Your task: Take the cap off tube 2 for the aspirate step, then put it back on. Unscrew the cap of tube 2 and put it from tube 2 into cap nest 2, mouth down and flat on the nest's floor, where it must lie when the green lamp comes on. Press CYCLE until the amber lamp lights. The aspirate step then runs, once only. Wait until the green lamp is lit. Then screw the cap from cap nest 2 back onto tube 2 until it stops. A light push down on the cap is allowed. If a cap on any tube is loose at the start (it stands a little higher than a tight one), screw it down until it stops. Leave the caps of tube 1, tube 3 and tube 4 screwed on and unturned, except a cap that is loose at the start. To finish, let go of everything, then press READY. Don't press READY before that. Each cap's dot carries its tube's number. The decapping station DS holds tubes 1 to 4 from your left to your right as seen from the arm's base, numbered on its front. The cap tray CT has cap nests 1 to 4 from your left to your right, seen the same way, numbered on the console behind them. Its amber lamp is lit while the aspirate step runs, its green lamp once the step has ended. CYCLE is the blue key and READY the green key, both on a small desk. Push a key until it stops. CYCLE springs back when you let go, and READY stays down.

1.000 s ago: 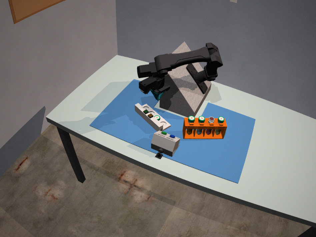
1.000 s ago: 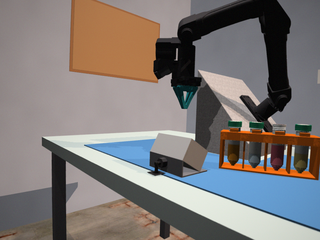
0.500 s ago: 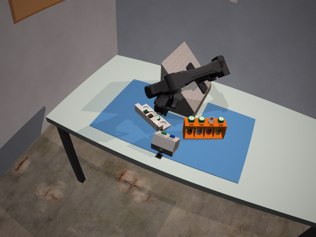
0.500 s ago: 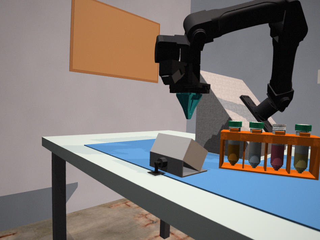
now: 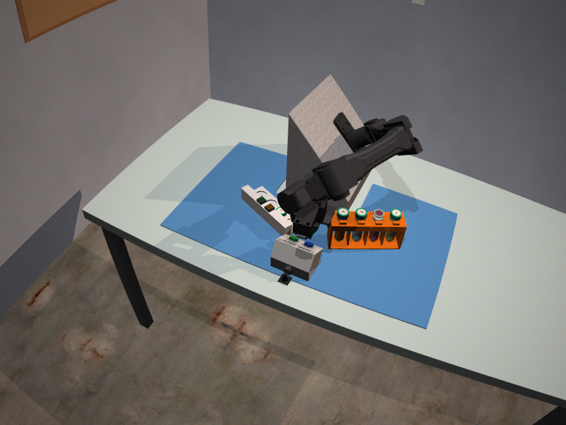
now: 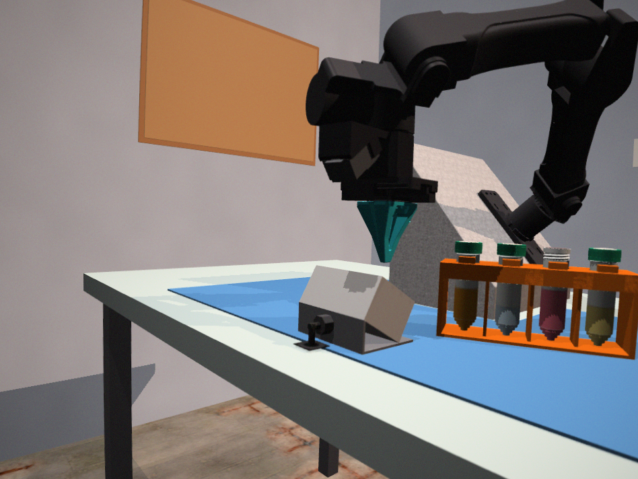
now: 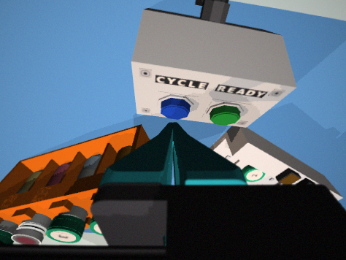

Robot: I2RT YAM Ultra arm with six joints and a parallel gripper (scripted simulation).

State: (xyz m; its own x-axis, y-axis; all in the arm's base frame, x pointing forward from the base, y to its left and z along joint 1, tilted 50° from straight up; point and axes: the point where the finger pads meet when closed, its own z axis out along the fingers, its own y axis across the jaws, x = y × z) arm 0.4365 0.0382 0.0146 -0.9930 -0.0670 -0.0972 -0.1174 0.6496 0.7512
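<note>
Right now my hand is 50 mm above the key desk, 20 mm to the left of it and 20 mm short of it. From my hand the other things lie so: cap 3: 130 mm behind, 100 mm to the left, 10 mm above; then cap 4: 110 mm behind, 50 mm to the left, 10 mm above; then cap 2: 150 mm to the right, 130 mm behind, 90 mm below.
</note>
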